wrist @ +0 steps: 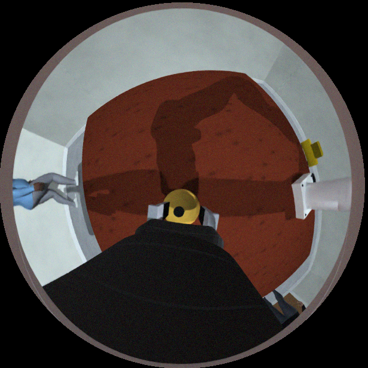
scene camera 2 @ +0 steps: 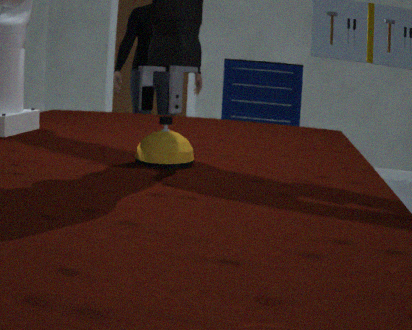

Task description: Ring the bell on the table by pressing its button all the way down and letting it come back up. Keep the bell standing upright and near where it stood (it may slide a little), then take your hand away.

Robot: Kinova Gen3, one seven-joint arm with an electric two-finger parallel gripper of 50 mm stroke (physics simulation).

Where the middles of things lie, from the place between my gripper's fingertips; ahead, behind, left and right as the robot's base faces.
My hand is 40 mm above the bell (scene camera 2: 165, 149) and 10 mm short of it.
